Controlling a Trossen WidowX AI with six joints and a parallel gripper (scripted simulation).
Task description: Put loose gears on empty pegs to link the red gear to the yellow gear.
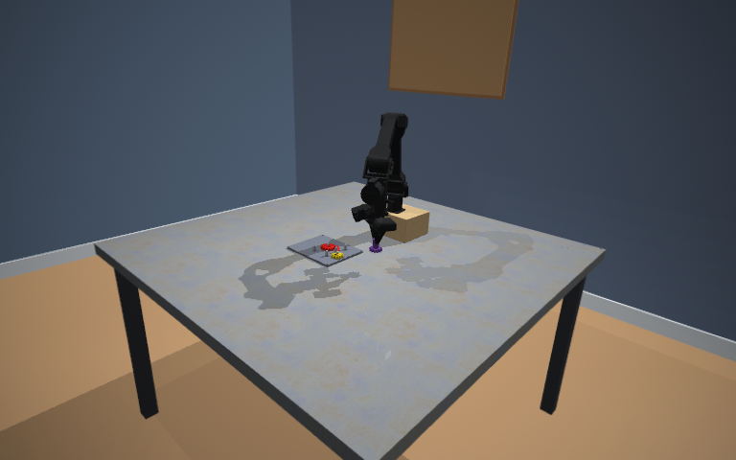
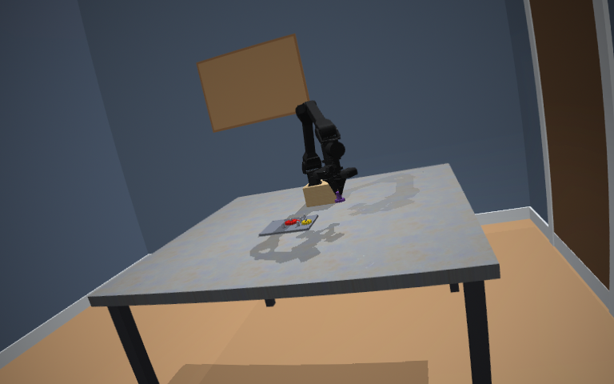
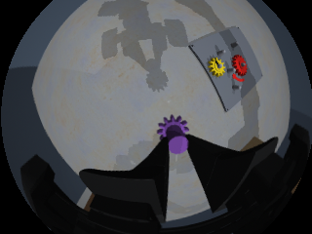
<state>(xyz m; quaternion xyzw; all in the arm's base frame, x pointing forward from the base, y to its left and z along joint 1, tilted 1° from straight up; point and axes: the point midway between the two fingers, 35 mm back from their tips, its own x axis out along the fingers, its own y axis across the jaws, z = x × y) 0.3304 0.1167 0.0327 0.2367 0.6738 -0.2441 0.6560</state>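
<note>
Now: the yellow gear 15 cm to the right of my gripper tip and 8 cm below it. The rest, counted from my gripper tip: red gear (22 cm to the right, 8 cm below, 4 cm behind); then purple gear (1 cm below).
</note>
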